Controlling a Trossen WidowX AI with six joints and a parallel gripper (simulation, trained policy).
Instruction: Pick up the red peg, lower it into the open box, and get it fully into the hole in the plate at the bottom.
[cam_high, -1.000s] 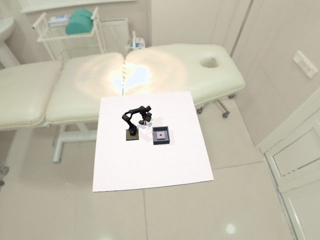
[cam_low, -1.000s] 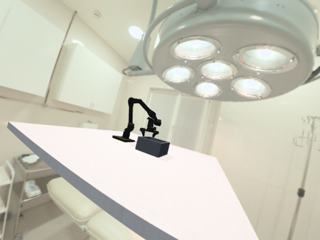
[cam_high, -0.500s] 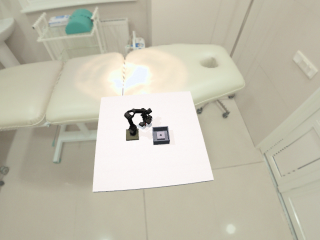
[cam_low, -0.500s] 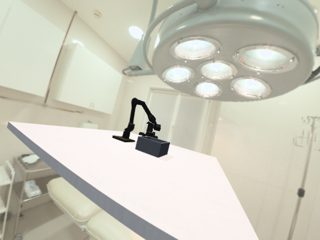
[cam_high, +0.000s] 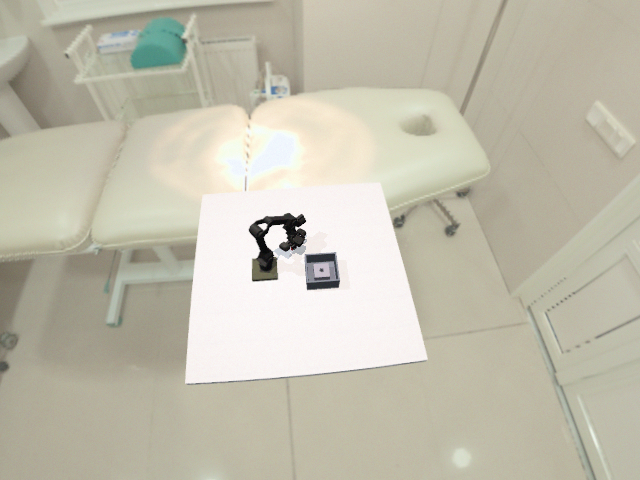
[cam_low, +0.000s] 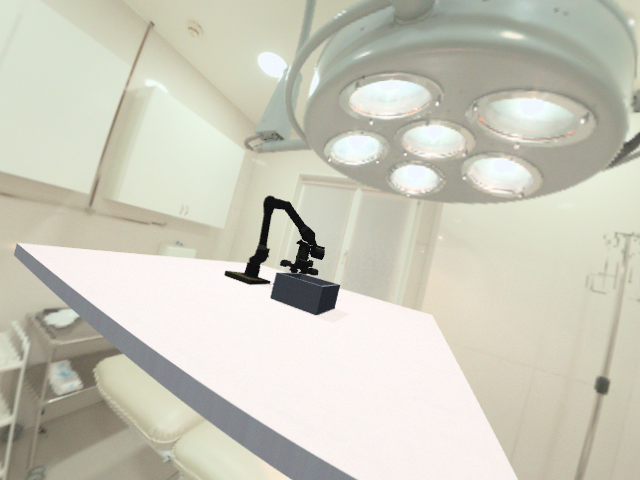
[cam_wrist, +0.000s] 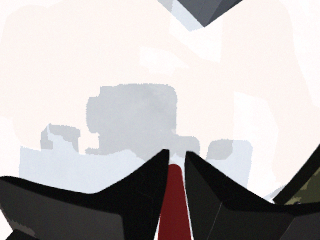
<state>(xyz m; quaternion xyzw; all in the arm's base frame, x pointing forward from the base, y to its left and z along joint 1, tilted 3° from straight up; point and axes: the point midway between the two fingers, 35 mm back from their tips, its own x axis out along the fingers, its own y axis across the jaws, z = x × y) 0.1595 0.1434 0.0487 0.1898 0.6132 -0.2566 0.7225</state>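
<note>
The red peg is 1 cm behind my gripper tip, 1 cm to the left of it and 2 cm above it. The rest, counted from my gripper tip: pale plate 17 cm ahead, 15 cm to the right, 2 cm above; then dark grey box 17 cm ahead, 15 cm to the right.
</note>
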